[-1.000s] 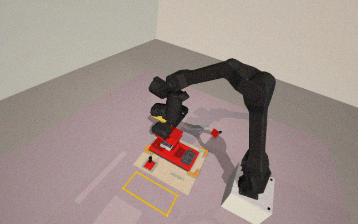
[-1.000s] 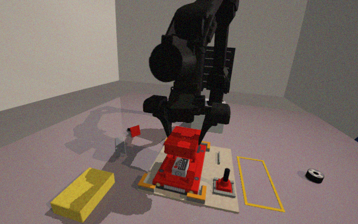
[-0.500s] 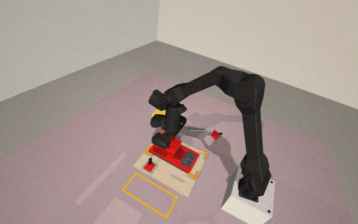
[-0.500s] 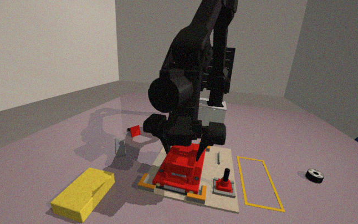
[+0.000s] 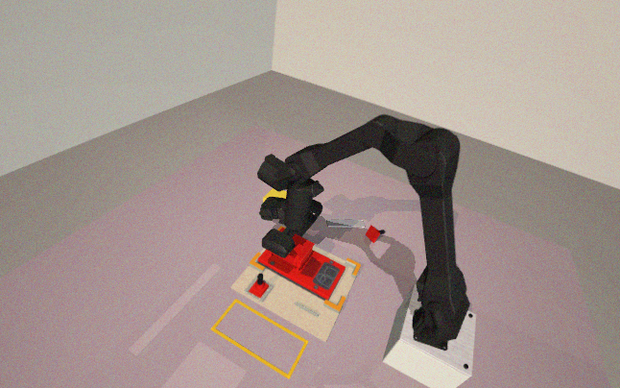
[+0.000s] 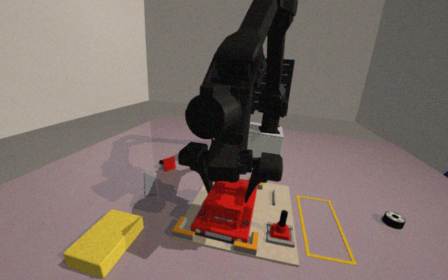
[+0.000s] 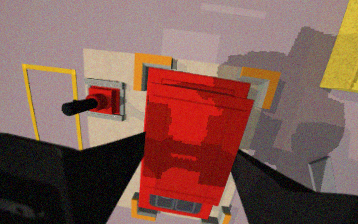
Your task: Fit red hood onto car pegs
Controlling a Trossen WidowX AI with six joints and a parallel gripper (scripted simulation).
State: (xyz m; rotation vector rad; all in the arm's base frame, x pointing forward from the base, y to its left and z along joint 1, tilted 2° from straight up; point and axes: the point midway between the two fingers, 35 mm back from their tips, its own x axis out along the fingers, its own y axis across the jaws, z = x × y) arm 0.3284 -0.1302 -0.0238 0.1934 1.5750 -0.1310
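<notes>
Now: gripper tip 30 mm above the grey engine block. Also, from my gripper tip: black-knobbed stand (40 mm ahead, 110 mm to the left, 20 mm below); then red hood (10 mm above); then yellow block (90 mm ahead, 200 mm to the right, 40 mm below).
</notes>
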